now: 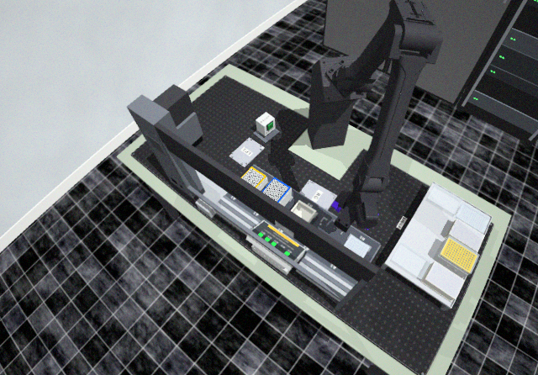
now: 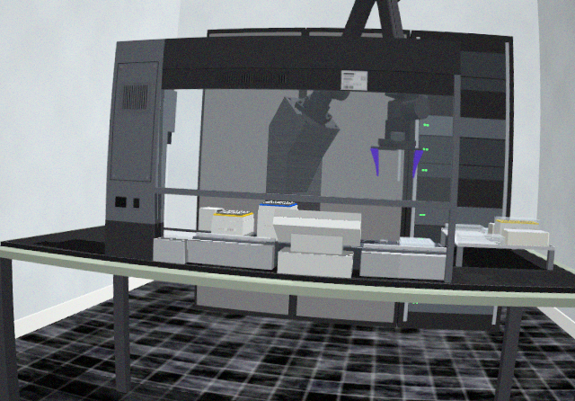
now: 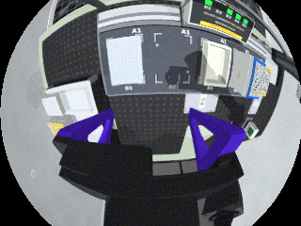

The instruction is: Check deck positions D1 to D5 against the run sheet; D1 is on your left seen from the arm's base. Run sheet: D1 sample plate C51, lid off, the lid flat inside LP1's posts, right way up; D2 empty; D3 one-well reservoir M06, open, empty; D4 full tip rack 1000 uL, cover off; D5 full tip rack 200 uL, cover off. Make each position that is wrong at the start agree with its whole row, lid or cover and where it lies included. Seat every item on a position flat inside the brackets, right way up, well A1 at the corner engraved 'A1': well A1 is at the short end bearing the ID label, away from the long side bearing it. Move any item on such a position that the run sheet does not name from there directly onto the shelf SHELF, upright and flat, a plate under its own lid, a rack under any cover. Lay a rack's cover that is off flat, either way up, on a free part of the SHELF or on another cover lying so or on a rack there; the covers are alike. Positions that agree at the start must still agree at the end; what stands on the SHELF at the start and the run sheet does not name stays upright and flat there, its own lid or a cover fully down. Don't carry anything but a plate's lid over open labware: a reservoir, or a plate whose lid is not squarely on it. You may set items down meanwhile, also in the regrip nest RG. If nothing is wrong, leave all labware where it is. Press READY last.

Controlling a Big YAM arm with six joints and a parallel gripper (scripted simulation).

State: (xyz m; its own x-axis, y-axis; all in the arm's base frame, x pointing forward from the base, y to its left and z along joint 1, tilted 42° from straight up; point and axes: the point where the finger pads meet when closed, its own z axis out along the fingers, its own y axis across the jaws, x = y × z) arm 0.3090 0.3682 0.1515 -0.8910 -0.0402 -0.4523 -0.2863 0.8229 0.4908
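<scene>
My gripper is now 17 cm above the clear plate lid, 7 cm to the right of it and 2 cm short of it. From my hand the other things lie so: blue-rimmed tip rack 27 cm to the right, 15 cm ahead, 12 cm below; then white reservoir 18 cm below, 16 cm to the right, 10 cm ahead; then sample plate 18 cm below, 7 cm to the left, 2 cm ahead.
</scene>
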